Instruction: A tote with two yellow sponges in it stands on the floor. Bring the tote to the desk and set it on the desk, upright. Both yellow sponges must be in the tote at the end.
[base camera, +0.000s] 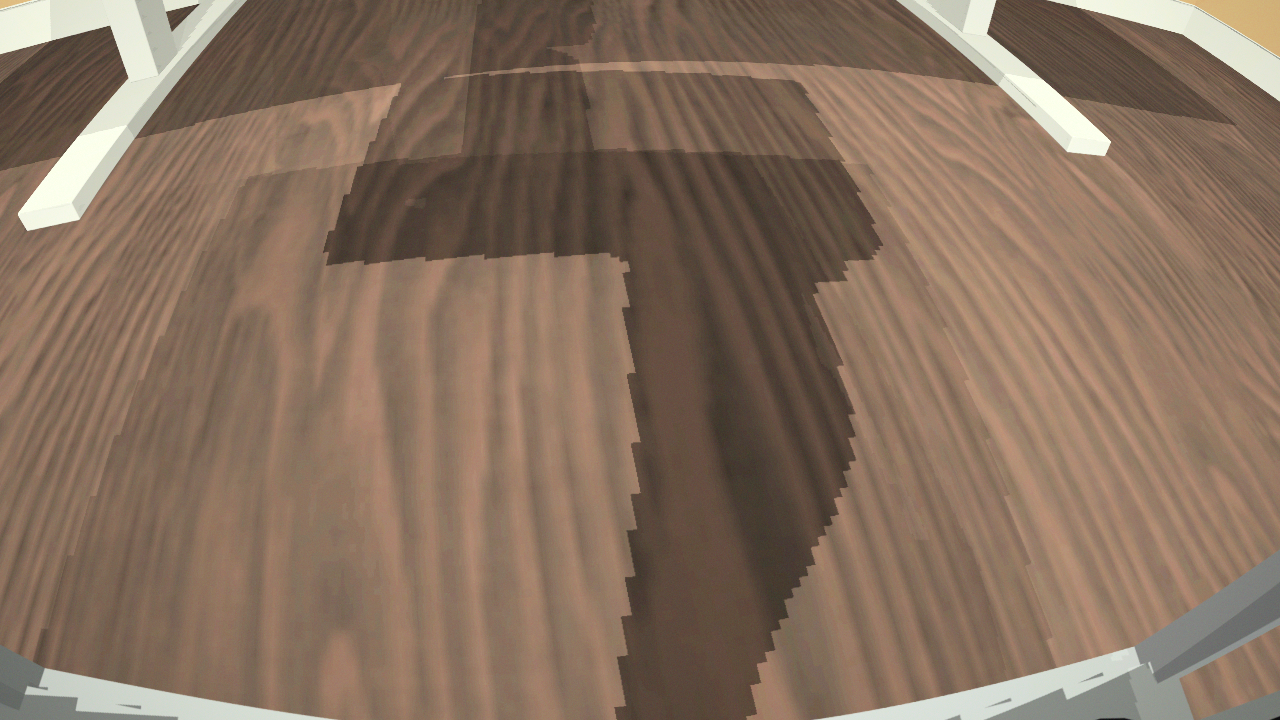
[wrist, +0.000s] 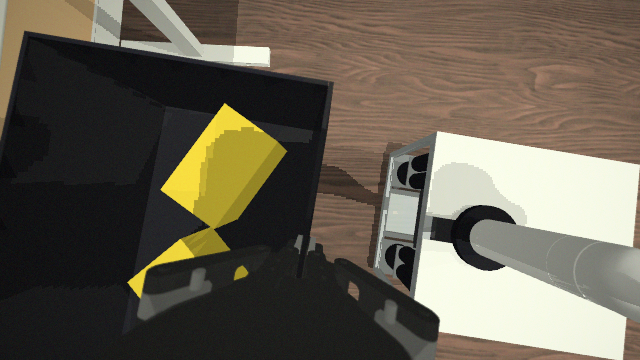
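Seen in the pictures: arm's base at its link origin: (wrist: 488, 238).
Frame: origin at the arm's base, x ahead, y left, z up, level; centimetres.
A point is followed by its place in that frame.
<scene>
The black tote (wrist: 315, 165) {x 43.9, y -7.1, z 31.5 cm} fills the left of the wrist view, held up off the floor and seen from above. One yellow sponge (wrist: 220, 170) {x 52.7, y -5.8, z 26.1 cm} lies inside it. The second yellow sponge (wrist: 165, 262) {x 56.2, y 3.3, z 26.0 cm} lies inside too, touching the first at a corner and partly hidden by the gripper. My gripper (wrist: 305, 246) {x 43.8, y 0.0, z 25.7 cm} is shut on the tote's near wall, with the wall's rim between its fingertips. The desk's tan top (wrist: 45, 22) shows at the upper left of the wrist view, partly behind the tote. The tote does not show in the base camera view.
The desk's white feet (base camera: 76, 188) (base camera: 1060, 120) (wrist: 250, 56) stand on the wooden floor at left and right ahead of the base. My white base (wrist: 540, 165) {x -12.8, y -20.5, z -1.4 cm} and arm (wrist: 560, 260) {x 4.6, y -0.6, z 15.6 cm} are at the right of the wrist view. Dark shadows lie across the floor between the feet.
</scene>
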